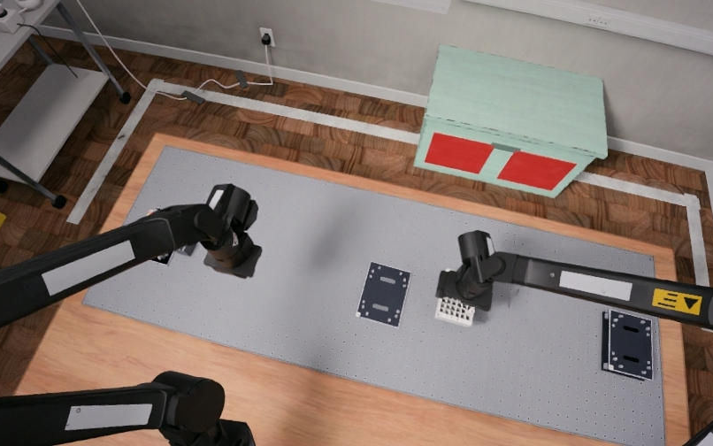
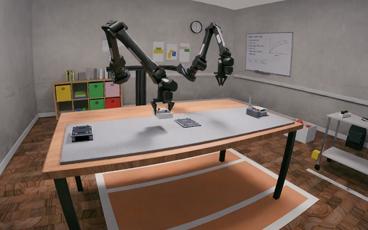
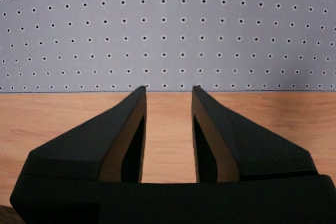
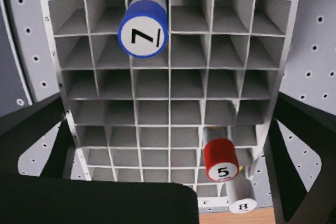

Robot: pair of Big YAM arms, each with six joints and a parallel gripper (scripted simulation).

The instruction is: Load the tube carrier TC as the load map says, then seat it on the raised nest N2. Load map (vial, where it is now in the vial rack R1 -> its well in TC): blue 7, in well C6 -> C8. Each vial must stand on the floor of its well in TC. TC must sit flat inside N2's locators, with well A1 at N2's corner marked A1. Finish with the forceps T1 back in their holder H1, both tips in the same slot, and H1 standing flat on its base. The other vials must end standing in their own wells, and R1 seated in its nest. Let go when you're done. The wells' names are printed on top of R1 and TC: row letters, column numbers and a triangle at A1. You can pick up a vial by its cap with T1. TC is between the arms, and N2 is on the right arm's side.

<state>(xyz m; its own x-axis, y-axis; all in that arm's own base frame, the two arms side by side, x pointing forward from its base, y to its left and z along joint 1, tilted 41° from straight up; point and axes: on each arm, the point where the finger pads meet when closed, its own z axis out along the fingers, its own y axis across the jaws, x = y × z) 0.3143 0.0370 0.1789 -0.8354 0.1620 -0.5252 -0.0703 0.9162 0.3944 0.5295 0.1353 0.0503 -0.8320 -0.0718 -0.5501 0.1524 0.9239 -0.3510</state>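
Now: the dark nest N2 49 cm to the right of my right hand, 6 cm below it and 3 cm ahead of it. The rest, counted from my right hand: white tube carrier TC: right at my right hand; grey slotted holder H1: 77 cm to the left, 7 cm below, 3 cm behind; forceps T1: 76 cm to the left, 8 cm behind, 2 cm below.
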